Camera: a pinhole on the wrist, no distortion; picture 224 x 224 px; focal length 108.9 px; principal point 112.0 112.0 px. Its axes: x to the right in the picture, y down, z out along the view. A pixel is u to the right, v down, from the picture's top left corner.
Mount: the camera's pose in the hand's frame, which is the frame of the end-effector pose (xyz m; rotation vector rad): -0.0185 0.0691 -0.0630 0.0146 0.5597 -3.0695
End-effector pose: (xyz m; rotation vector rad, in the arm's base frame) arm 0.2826 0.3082 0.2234 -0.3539 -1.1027 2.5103
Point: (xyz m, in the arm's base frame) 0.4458 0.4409 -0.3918
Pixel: behind the camera
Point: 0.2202 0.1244 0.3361
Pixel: 116.2 81.1
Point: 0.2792 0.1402 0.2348
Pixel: 145.4 50.0
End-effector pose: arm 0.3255 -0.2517 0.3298 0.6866 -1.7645 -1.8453
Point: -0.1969 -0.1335 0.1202
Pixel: 45.7 132.4
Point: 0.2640 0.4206 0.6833
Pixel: 194.3 8.9
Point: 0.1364 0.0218 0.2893
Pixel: 116.2 105.6
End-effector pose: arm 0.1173 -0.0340 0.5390 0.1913 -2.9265 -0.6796
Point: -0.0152 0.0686 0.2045
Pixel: 86.3 101.8
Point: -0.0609 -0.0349 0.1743
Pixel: 74.6 125.8
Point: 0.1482 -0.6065 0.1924
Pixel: outside the picture
